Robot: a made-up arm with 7 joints. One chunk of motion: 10 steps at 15 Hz.
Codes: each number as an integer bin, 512 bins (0 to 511) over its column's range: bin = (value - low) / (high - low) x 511, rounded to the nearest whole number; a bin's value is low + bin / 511 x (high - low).
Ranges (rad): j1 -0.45..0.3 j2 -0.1..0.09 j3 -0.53..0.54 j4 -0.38..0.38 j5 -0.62..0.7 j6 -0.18..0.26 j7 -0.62..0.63
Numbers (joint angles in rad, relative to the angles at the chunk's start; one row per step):
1: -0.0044 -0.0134 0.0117 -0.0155 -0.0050 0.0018 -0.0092
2: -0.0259 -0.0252 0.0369 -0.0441 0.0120 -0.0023 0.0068
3: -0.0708 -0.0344 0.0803 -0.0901 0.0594 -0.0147 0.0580
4: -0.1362 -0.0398 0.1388 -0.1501 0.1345 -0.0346 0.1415
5: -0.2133 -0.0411 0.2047 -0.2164 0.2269 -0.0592 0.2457
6: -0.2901 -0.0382 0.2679 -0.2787 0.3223 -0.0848 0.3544
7: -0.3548 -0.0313 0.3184 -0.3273 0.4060 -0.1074 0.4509
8: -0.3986 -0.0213 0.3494 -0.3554 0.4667 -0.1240 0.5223
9: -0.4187 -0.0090 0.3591 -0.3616 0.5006 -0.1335 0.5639
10: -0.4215 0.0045 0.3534 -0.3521 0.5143 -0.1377 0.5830
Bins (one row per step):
1: 304 233 259 245 238 211 250
2: 289 201 271 226 245 206 256
3: 258 176 291 195 263 192 277
4: 214 162 319 155 292 169 311
5: 161 158 351 110 328 140 354
6: 109 166 381 68 365 111 398
7: 65 185 405 35 397 84 438
8: 35 212 420 17 421 65 467
9: 21 245 425 12 434 54 484
10: 19 281 422 19 439 49 492

